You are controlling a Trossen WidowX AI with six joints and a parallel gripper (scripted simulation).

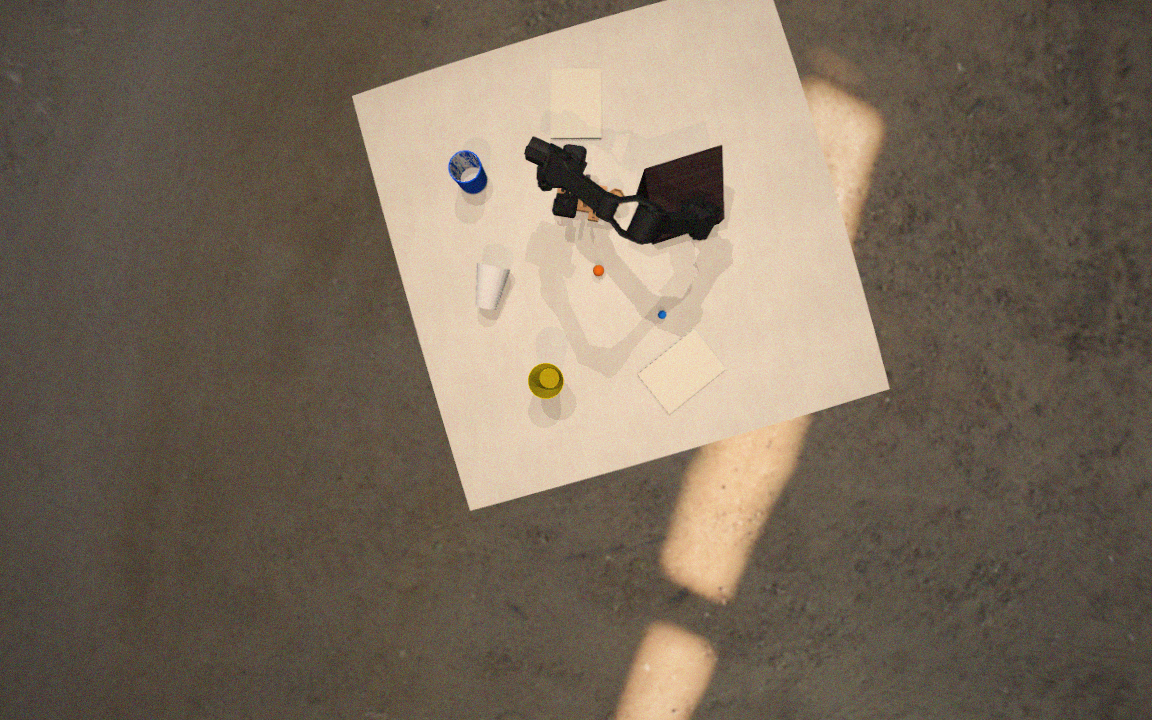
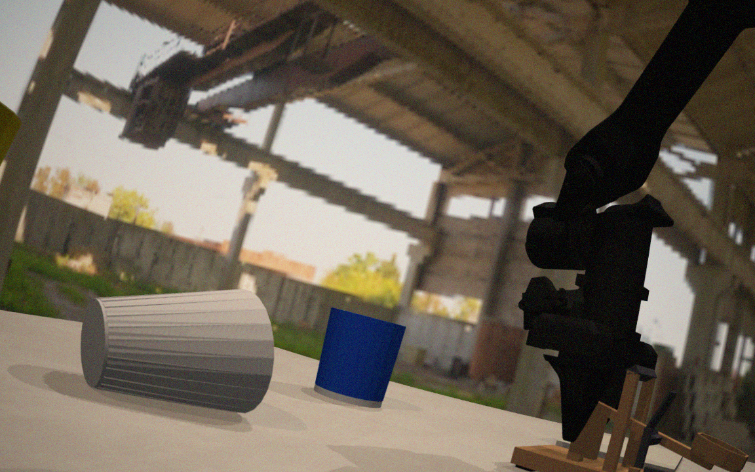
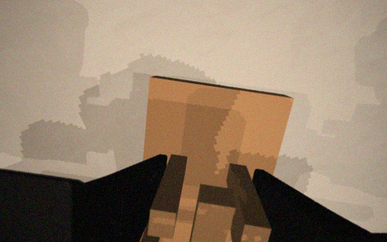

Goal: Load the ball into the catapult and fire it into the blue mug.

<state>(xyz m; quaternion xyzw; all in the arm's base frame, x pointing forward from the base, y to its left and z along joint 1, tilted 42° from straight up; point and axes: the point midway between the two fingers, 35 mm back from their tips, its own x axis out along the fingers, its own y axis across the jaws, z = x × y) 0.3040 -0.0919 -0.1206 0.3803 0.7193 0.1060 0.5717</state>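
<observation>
Now: gripper tip 2 cm past the orange ball, 23 cm to the right of it and 2 cm above it. Also, from my gripper tip: wooden catapult: 6 cm behind, 5 cm to the left, 2 cm above; blue mug: 26 cm ahead, 13 cm to the right, 1 cm below; small blue ball: 16 cm behind, 40 cm to the left, 2 cm below.
</observation>
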